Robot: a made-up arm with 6 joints.
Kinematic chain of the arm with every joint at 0, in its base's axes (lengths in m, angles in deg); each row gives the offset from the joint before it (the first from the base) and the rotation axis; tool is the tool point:
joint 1: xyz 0 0 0.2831 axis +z
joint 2: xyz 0 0 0 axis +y
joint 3: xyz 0 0 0.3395 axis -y
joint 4: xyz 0 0 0 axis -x
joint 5: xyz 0.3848 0 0 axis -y
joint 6: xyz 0 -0.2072 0 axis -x
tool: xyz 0 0 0
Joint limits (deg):
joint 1: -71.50..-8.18
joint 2: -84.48..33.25
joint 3: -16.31..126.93
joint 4: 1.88..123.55
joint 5: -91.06..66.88
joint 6: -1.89..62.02
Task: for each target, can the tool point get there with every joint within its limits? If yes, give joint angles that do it. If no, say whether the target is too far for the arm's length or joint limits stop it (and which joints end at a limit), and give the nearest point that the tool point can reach.
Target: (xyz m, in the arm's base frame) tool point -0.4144 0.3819 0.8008
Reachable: yes | joints -43.97 -58.49 42.09 86.43 -71.03 40.53
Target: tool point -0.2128 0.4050 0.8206
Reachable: yes | joints -58.79 -12.26 111.51 97.74 48.65 36.54
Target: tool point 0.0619 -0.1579 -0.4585
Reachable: no: joint limits stop it (at a limit: joint 1, joint 2, joint 3) | nearest point -0.5590 0.0458 -0.0592 | short by 0.766 m
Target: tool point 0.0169 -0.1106 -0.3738
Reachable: no: joint limits stop it (at a limit: joint 1, joint 2, joint 3) | nearest point -0.5577 0.0517 -0.0600 | short by 0.675 m
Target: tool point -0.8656 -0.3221 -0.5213
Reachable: no: too far | nearest point -0.6021 -0.0572 -0.0133 | short by 0.631 m
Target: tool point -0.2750 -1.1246 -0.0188
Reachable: no: too far | nearest point -0.0391 -0.5358 0.3384 | short by 0.728 m
